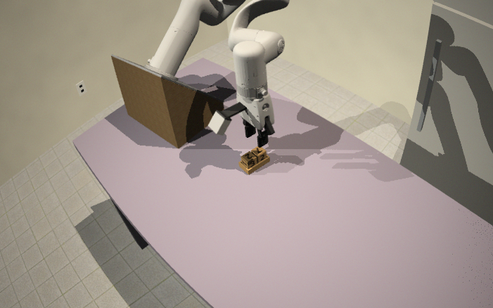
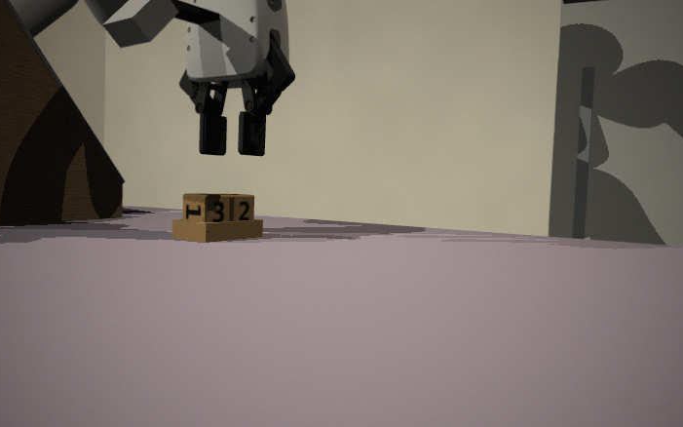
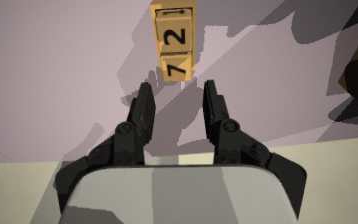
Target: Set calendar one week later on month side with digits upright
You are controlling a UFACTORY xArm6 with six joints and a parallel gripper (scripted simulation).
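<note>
Right now the cube is 30 mm to the right of my hand and 70 mm below it. Also, from my hand: wooden calendar tray (20 mm to the right, 90 mm below).
</note>
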